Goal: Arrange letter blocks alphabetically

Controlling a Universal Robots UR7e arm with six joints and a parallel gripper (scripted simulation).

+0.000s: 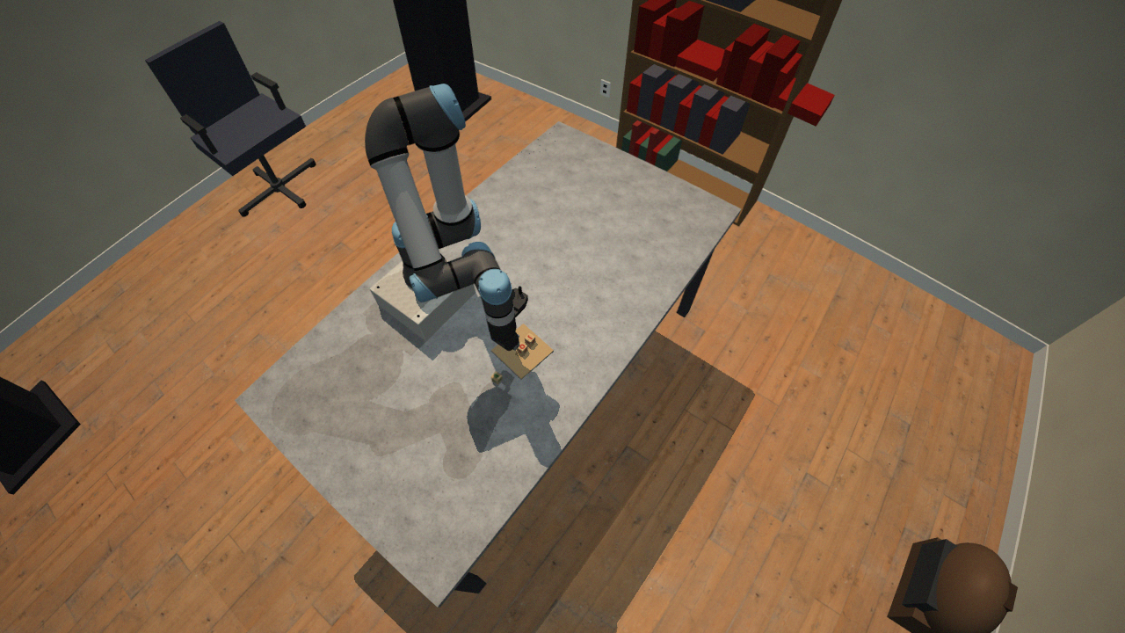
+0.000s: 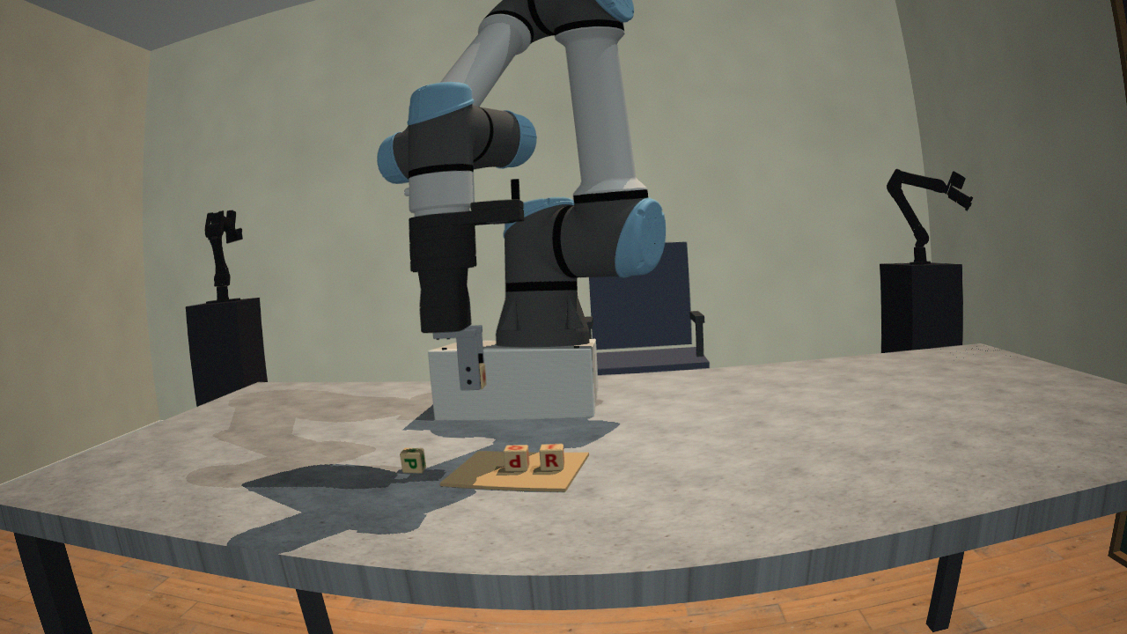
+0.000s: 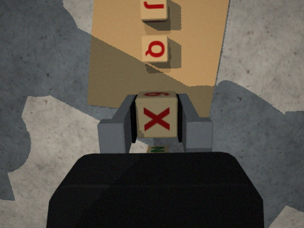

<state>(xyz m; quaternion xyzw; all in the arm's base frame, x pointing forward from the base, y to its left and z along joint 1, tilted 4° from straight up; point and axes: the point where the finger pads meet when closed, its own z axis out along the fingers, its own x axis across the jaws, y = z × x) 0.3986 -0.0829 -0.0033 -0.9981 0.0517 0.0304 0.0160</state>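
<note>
Now: the Q block 40 mm to the left of my hand and 100 mm below it. Round my hand: X block (10 mm below); then tan mat (40 mm to the left, 120 mm below).
</note>
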